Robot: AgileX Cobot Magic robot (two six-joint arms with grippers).
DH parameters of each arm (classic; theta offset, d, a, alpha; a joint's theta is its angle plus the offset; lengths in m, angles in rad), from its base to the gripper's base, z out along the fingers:
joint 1: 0 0.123 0 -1.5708
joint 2: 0.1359 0 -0.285 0
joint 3: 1.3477 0 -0.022 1.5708
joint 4: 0 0.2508 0 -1.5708
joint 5: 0 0 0.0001 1.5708
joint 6: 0 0.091 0 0
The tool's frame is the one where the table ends.
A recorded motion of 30 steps. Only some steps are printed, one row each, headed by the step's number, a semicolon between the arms.
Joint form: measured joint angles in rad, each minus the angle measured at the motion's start. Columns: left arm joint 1, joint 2, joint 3, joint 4, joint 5, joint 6; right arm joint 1, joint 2, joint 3, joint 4, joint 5, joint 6.
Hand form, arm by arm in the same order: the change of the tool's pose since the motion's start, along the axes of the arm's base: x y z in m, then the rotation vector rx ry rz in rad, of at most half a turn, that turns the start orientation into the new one. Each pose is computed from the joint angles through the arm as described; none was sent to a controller.
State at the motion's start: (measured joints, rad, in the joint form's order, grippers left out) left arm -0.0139 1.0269 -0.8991 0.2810 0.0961 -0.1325; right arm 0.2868 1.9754 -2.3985 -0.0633 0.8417 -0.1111
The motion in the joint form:
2: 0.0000 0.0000 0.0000 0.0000 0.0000 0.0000; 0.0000 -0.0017 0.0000 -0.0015 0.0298 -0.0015
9: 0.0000 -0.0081 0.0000 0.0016 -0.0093 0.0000; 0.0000 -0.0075 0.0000 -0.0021 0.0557 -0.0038
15: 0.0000 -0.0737 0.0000 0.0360 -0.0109 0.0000; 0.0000 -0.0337 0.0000 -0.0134 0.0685 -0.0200
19: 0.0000 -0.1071 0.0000 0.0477 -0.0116 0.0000; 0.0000 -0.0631 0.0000 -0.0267 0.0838 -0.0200
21: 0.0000 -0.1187 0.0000 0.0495 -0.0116 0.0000; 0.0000 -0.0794 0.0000 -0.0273 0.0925 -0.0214
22: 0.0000 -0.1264 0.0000 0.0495 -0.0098 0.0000; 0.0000 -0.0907 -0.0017 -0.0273 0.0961 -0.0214
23: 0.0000 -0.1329 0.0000 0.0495 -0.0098 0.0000; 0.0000 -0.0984 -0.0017 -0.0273 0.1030 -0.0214
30: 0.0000 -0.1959 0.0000 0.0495 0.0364 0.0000; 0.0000 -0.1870 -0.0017 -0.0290 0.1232 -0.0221
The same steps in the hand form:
2: 0.0000 0.0000 0.0000 0.0000 0.0000 0.0000; -0.0014 -0.0006 -0.0018 -0.0097 0.0265 -0.0019
9: -0.0020 -0.0002 0.0027 0.0013 -0.0171 -0.0026; -0.0042 -0.0016 -0.0014 -0.0171 0.0453 -0.0028
15: -0.0198 0.0003 0.0172 0.0348 -0.0846 -0.0033; -0.0134 -0.0052 0.0088 -0.0369 0.0263 -0.0041
19: -0.0292 0.0005 0.0241 0.0461 -0.1188 -0.0029; -0.0241 -0.0094 0.0200 -0.0429 0.0099 -0.0126
21: -0.0325 0.0005 0.0264 0.0478 -0.1304 -0.0026; -0.0303 -0.0114 0.0259 -0.0421 0.0023 -0.0133
22: -0.0348 0.0006 0.0277 0.0477 -0.1364 -0.0018; -0.0347 -0.0127 0.0307 -0.0392 -0.0066 -0.0137
23: -0.0366 0.0006 0.0290 0.0476 -0.1429 -0.0017; -0.0378 -0.0136 0.0332 -0.0386 -0.0073 -0.0142
30: -0.0551 0.0023 0.0365 0.0466 -0.1618 0.0138; -0.0728 -0.0242 0.0653 -0.0196 -0.0730 -0.0179

